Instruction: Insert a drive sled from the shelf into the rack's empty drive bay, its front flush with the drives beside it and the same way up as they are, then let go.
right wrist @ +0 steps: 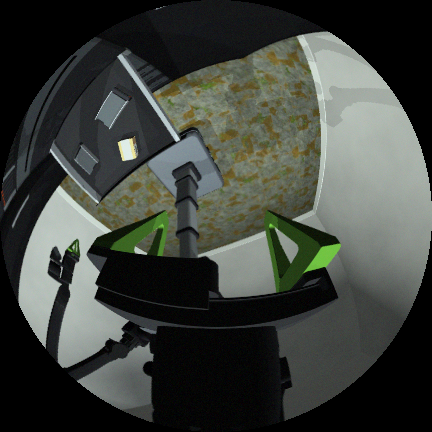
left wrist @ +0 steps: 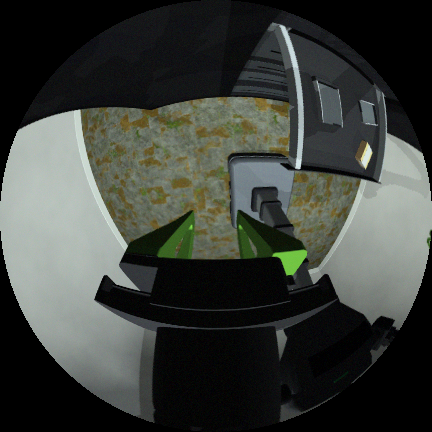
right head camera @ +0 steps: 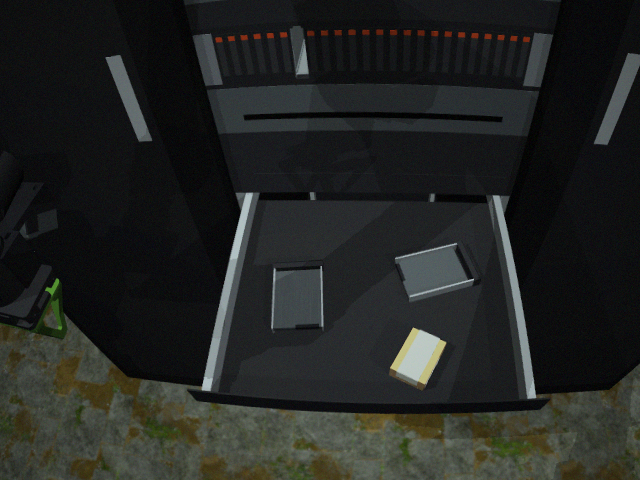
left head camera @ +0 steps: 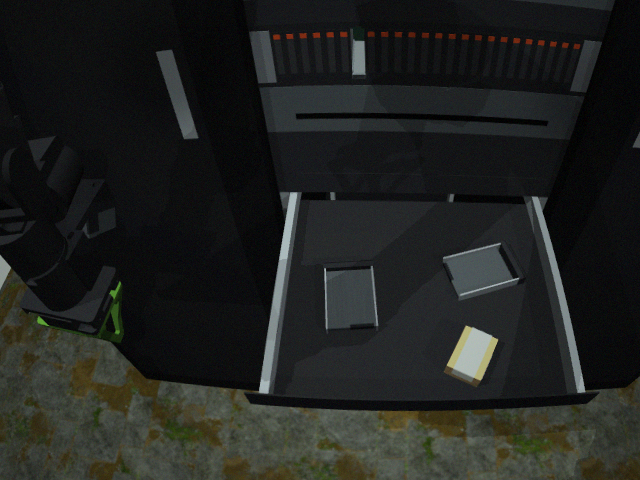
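Pixels of known places: left gripper, fingertip midpoint: (right wrist: 76, 239) (left wrist: 215, 215) (right head camera: 52, 331) (left head camera: 106, 335); right gripper, fingertip midpoint: (right wrist: 215, 215); left arm's base at its link origin: (right wrist: 133, 336).
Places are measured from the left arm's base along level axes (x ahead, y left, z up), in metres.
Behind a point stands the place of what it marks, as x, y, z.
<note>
Two grey drive sleds lie flat on the pulled-out shelf (left head camera: 413, 377) {0.390, -0.308, -0.554} (right head camera: 361, 382) {0.386, -0.314, -0.554}. The left sled (left head camera: 350, 298) {0.510, -0.215, -0.539} (right head camera: 297, 298) {0.510, -0.215, -0.539} (left wrist: 330, 103) {0.514, -0.211, -0.538} (right wrist: 86, 159) {0.508, -0.224, -0.539} has its dark end toward the rack; the right sled (left head camera: 480, 271) {0.567, -0.421, -0.547} (right head camera: 435, 272) {0.567, -0.423, -0.547} (left wrist: 368, 112) {0.569, -0.424, -0.547} (right wrist: 113, 109) {0.559, -0.429, -0.547} lies angled, dark end to the right. The empty bay (left head camera: 358, 57) (right head camera: 301, 59) shows as a pale upright gap in the row of orange-topped drives (left head camera: 439, 56) {0.706, -0.337, -0.249} (right head camera: 392, 54) {0.706, -0.351, -0.251}. My left gripper (left head camera: 108, 333) {0.346, 0.057, -0.381} (right head camera: 56, 330) {0.346, 0.057, -0.381} (left wrist: 215, 215) {0.346, 0.057, -0.381} is partly open and empty, left of the shelf. My right gripper (right wrist: 215, 215) {0.344, -0.607, -0.206} is wide open and empty, away from the sleds, outside both head views.
A cream-and-white box (left head camera: 471, 355) {0.411, -0.387, -0.527} (right head camera: 418, 357) {0.413, -0.390, -0.527} (left wrist: 364, 155) {0.414, -0.376, -0.527} (right wrist: 127, 149) {0.414, -0.394, -0.527} lies near the shelf's front right. Pale side rails (left head camera: 279, 294) {0.503, -0.111, -0.522} (right head camera: 230, 289) {0.511, -0.115, -0.523} edge the shelf. Dark cabinet panels flank the rack. The robot's grey base and column (left wrist: 255, 175) {0.062, -0.208, -1.211} (right wrist: 187, 200) {-0.084, -0.325, -0.788} stand before the shelf.
</note>
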